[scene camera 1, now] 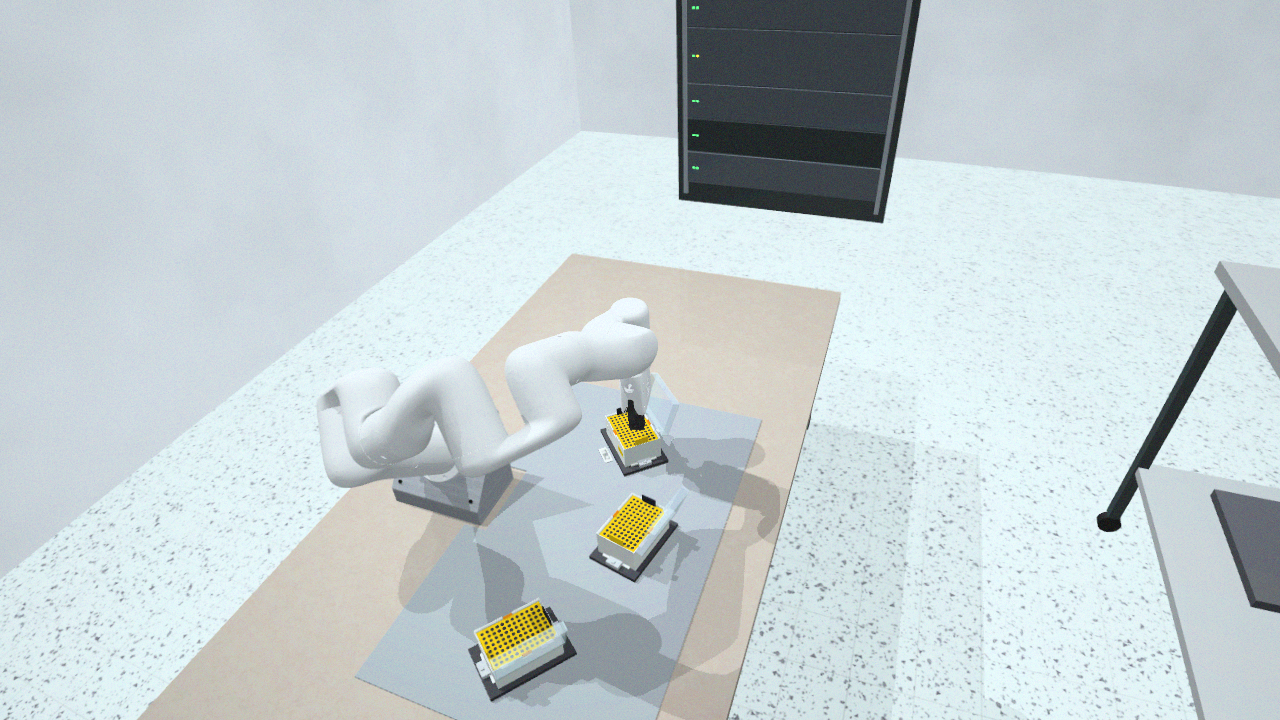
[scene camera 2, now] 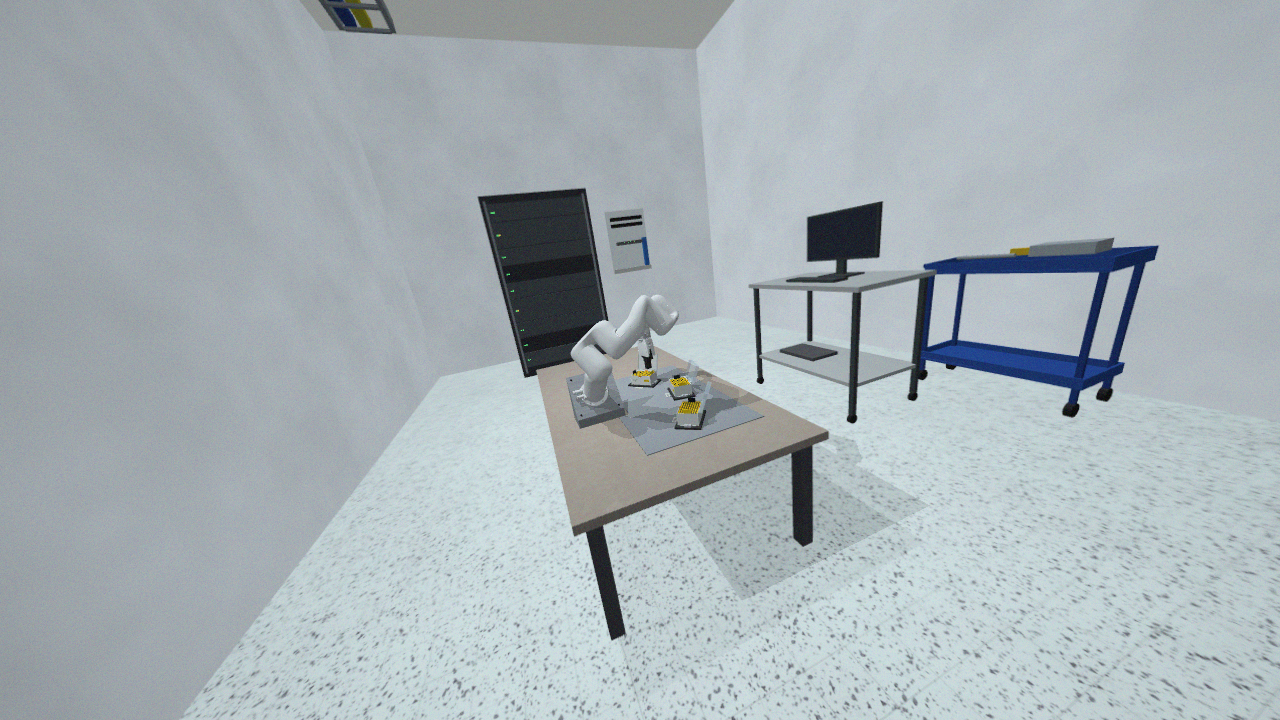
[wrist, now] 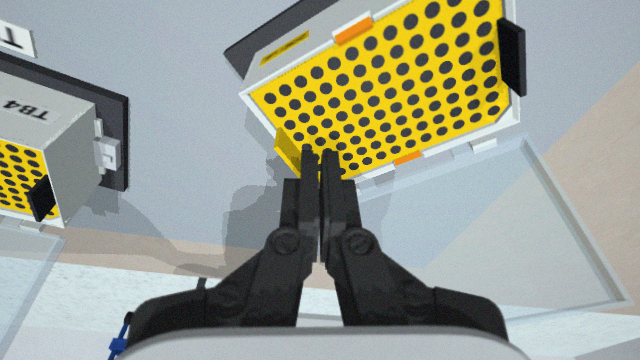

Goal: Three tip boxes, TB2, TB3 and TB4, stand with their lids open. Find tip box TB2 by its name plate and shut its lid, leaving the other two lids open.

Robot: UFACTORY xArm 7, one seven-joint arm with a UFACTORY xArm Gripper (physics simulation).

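Where they show: gripper, fingertip midpoint: (scene camera 1: 637, 427) (scene camera 2: 648, 368) (wrist: 318, 173); arm's base at its link origin: (scene camera 1: 441, 451) (scene camera 2: 594, 393).
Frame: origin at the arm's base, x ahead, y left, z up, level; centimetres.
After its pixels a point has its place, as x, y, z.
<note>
Tip box TB2 (scene camera 1: 641, 453) {35.8, 20.4, -8.0} (scene camera 2: 643, 380) {30.2, 20.8, -7.9} (wrist: 390, 85), with a yellow rack of dark holes, is farthest in scene camera 1; its name plate does not show in the wrist view. Its clear lid (scene camera 1: 663, 405) {37.8, 29.4, -1.0} (wrist: 500, 215) {34.7, 32.3, -1.8} stands open. My black gripper (scene camera 1: 636, 424) {34.5, 22.1, -2.2} (scene camera 2: 648, 361) {34.5, 22.1, -2.2} (wrist: 318, 173) {34.5, 22.1, -2.2} is shut and empty, over TB2's rack near one corner in the wrist view; whether it touches is unclear. TB4 (scene camera 1: 631, 528) (scene camera 2: 680, 386) {40.0, -5.3, -5.6} (wrist: 75, 145) {41.1, 6.6, -7.9} stands at the middle, its lid (scene camera 1: 678, 501) {51.1, 1.1, 2.9} (wrist: 25, 255) {49.3, 2.9, -3.5} open. TB3 (scene camera 1: 517, 637) (scene camera 2: 690, 414) is nearest, its lid (scene camera 2: 707, 391) {37.6, -36.0, 2.9} open.
The boxes stand on a grey mat (scene camera 1: 402, 658) {14.2, -36.6, -11.3} (scene camera 2: 662, 440) {16.8, -36.3, -11.3} on the tan table (scene camera 1: 716, 313) {33.8, 84.8, -11.6} (scene camera 2: 617, 479) {-4.7, -49.9, -11.6}. The arm base (scene camera 1: 438, 501) {1.9, -6.7, -7.6} (scene camera 2: 595, 411) {-1.7, -5.6, -6.3} is beside the mat. A server rack (scene camera 1: 683, 134), a monitor bench (scene camera 2: 854, 358) and a blue cart (scene camera 2: 1020, 361) stand away from the table.
</note>
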